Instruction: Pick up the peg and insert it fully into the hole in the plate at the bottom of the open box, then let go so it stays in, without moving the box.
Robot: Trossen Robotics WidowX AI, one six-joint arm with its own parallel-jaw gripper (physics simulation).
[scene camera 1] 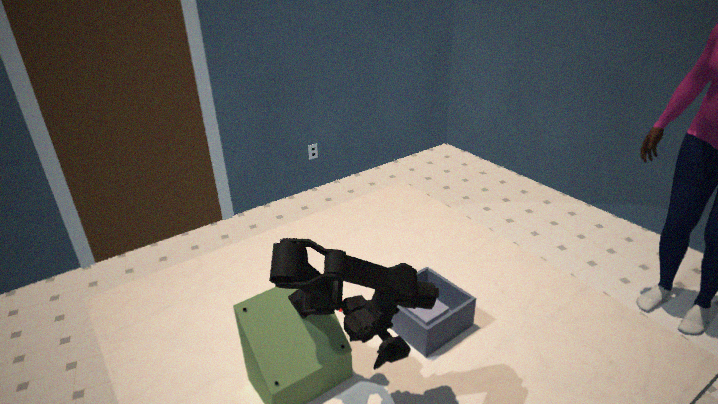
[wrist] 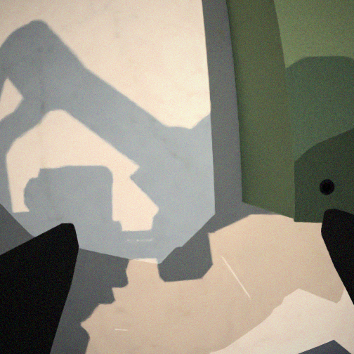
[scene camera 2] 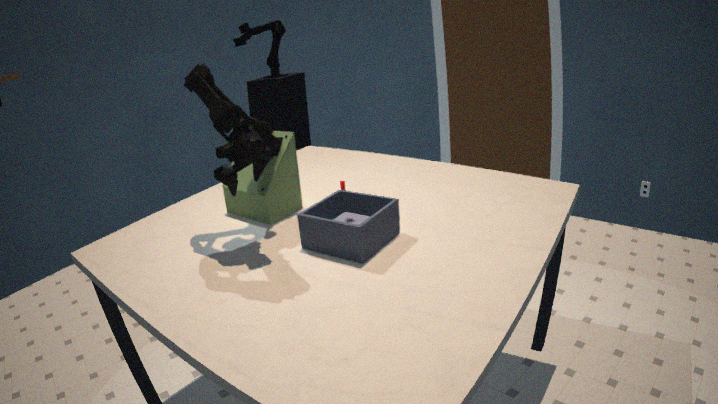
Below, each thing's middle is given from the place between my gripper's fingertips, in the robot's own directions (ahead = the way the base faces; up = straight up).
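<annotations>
My hand: 90 mm above the grey box [scene camera 1: 425, 339], 300 mm short of it, 60 mm to the right of it.
</annotations>
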